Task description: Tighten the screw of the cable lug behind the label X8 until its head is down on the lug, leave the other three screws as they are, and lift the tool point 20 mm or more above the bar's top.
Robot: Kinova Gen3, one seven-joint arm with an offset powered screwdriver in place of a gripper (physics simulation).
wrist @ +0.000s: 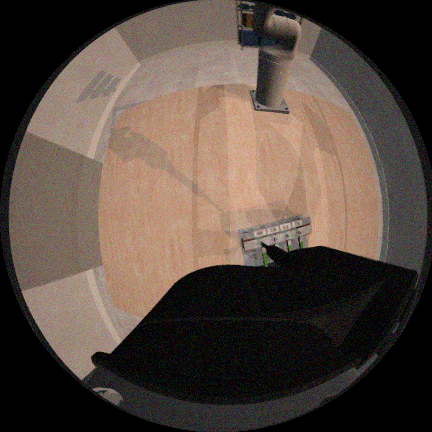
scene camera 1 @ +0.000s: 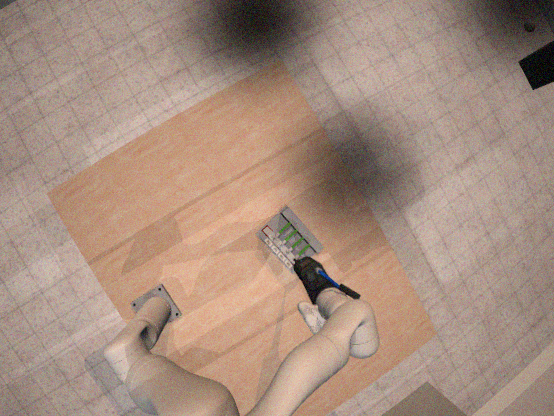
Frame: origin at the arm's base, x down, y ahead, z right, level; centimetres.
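Where they show: hand, its tool point: (wrist: 261,243) (scene camera 1: 294,259); arm's base, origin of its link: (wrist: 267,99) (scene camera 1: 157,310).
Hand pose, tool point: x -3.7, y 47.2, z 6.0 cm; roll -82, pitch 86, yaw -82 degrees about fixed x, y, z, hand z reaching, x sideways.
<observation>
Things, the pixels of their centre, and the offset from my tool point. "spot": a spot on its surface instead. Level surfaces: height alone.
- bar, middle of its body: (wrist: 280,249) (scene camera 1: 290,240) dx +2.3, dy +2.1, dz -5.5 cm
- leftmost label, middle of its body: (wrist: 259,232) dx +0.6, dy -2.4, dz +0.5 cm
- wooden table top, height of its surface: dx +4.8 cm
- raised grey strip, a spot on its surface: (scene camera 1: 302,229) spot: dx +0.0, dy +6.9, dz -7.3 cm
The black screwdriver (scene camera 1: 306,270) (wrist: 280,254) has its thin tip at the end of the bar nearest the arm in the scene view. In the wrist view the tip overlaps the bar (wrist: 281,238) beside the leftmost label (wrist: 260,233); contact and height cannot be told. That end screw is hidden by the tip. The other three screws show as small dark dots, one of them (wrist: 287,235) near the middle; how far they are down cannot be told. The lettering is too blurred to read, so X8 cannot be picked out. Green wires (scene camera 1: 291,235) (wrist: 265,257) run back from the lugs.
The fixture stands on the wooden table top (scene camera 1: 200,150) (wrist: 150,200). The arm's base plate (scene camera 1: 175,309) (wrist: 257,106) is bolted to the same top. A raised grey strip (scene camera 1: 302,229) runs along the fixture's far side. A shelf unit stands behind the base in the wrist view.
</observation>
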